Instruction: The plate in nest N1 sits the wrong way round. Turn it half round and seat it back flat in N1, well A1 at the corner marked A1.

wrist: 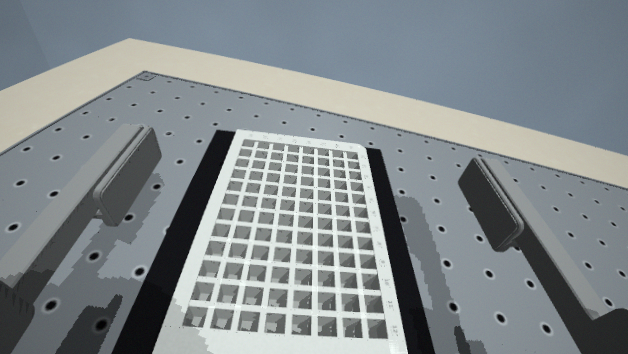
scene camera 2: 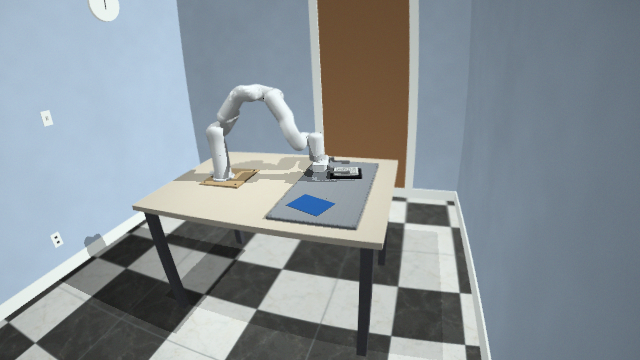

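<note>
The white plate [scene camera 2: 346,171] [wrist: 295,235] lies in the black nest N1 [scene camera 2: 354,177] [wrist: 197,200]. In the wrist view its long sides run away from the camera, its far right corner is cut off, and the number at the near end of its right edge looks like 12. My gripper [scene camera 2: 344,166] [wrist: 311,189] is open and empty. Its fingers stand on either side of the plate's long sides, apart from both plate and nest. The near end of the nest and its A1 mark are outside the wrist view.
The grey perforated board [scene camera 2: 345,197] [wrist: 260,111] carries the nest and a blue square [scene camera 2: 310,205] nearer the scene camera. The beige table [scene camera 2: 210,202] [wrist: 400,107] extends past the board's edges. The arm stands on a wooden base plate [scene camera 2: 244,178].
</note>
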